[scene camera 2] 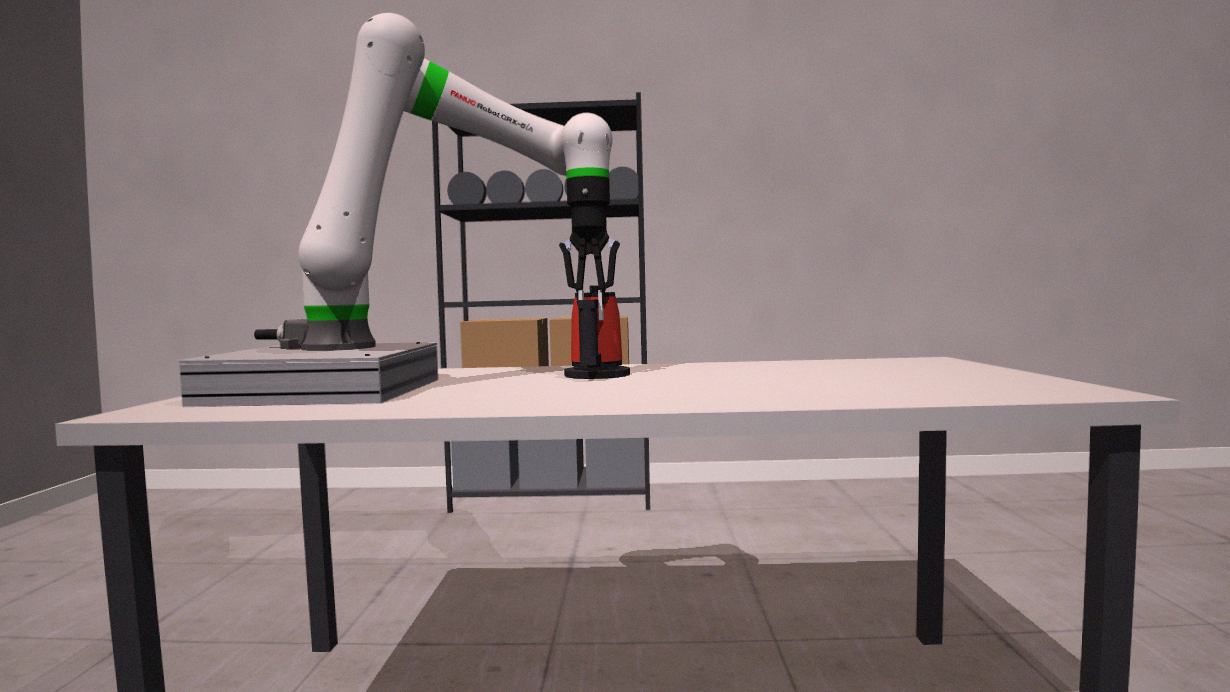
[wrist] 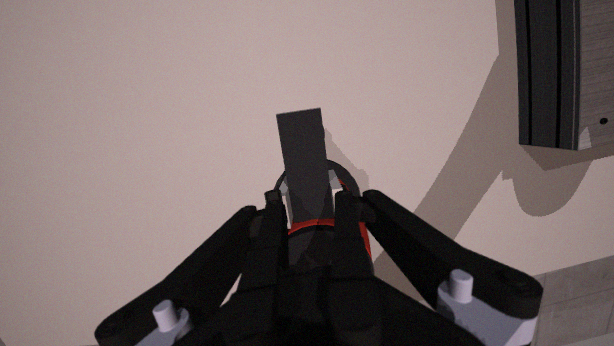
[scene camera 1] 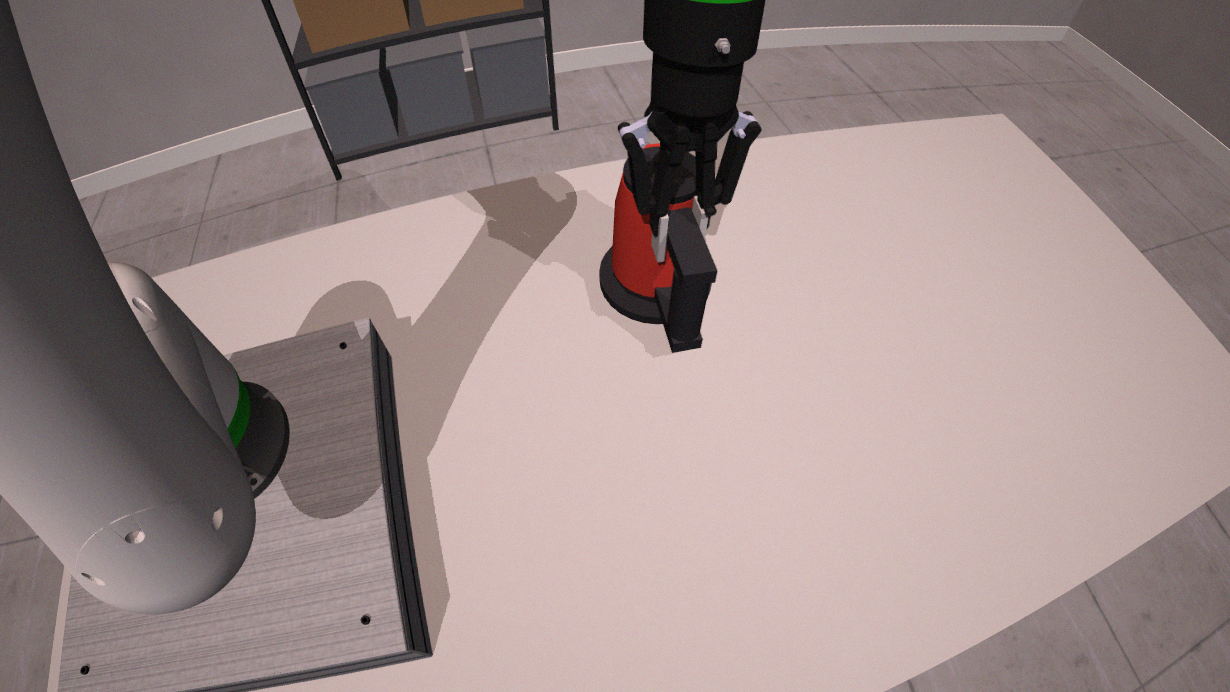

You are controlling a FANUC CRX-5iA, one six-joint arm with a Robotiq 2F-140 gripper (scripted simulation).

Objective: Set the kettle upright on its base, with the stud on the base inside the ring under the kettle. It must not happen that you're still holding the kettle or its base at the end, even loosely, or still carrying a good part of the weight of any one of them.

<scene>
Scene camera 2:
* my gripper: 591,320
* round base: 618,371
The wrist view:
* my gripper: 310,184
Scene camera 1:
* my gripper: 676,250
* round base: 632,307
</scene>
